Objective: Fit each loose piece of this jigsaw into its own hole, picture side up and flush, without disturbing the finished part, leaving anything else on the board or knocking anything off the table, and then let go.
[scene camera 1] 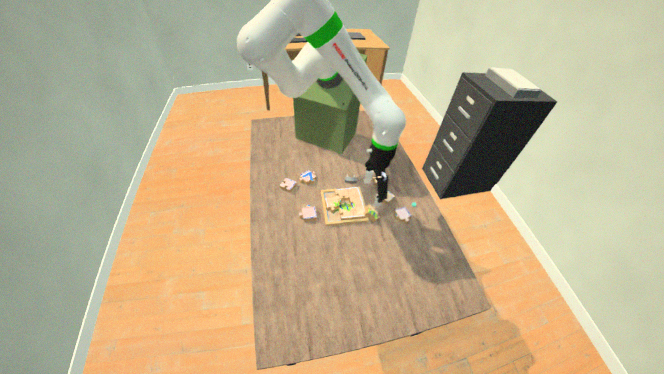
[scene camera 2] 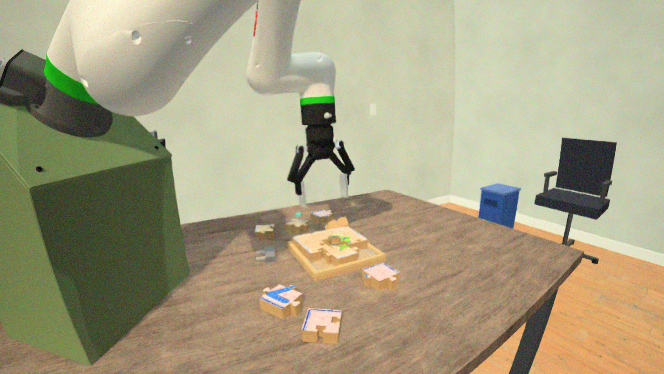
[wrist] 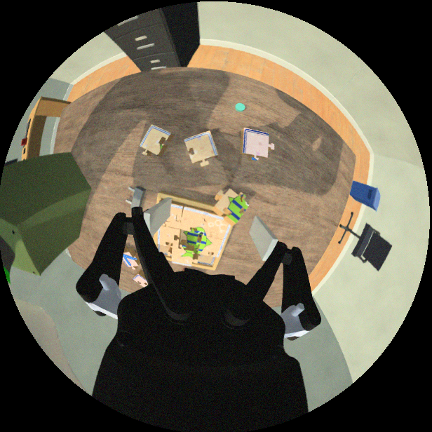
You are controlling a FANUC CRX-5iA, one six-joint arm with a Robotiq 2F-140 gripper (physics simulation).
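Note:
The framed jigsaw board (scene camera 1: 345, 221) (scene camera 2: 350, 268) (wrist: 187, 199) holds a joined part with a green fish and gaps. A green-and-blue striped piece (scene camera 1: 372, 213) (scene camera 2: 337, 223) (wrist: 237, 207) looks tilted against the frame's outer edge. Pale pieces (wrist: 155, 140) (wrist: 201, 146) and a pink piece (scene camera 1: 403, 213) (scene camera 2: 321, 214) (wrist: 257, 143) lie beyond it, picture up. On the other side lie a pink piece (scene camera 1: 309, 212) (scene camera 2: 381, 271), a blue-marked piece (scene camera 1: 308, 176) (scene camera 2: 281, 295) and a notched piece (scene camera 1: 288, 184) (scene camera 2: 322, 320). My gripper (scene camera 1: 374, 191) (scene camera 2: 323, 200) (wrist: 211, 215) is wide open and empty, above the table near the board.
A small grey clamp-like object (scene camera 1: 351, 178) (scene camera 2: 266, 254) (wrist: 137, 197) lies beside the board on the robot's side. A teal disc (scene camera 1: 414, 204) (scene camera 2: 298, 214) (wrist: 240, 107) lies beyond the pieces. The green robot base (scene camera 1: 325, 120) (scene camera 2: 100, 240) stands at the table's end.

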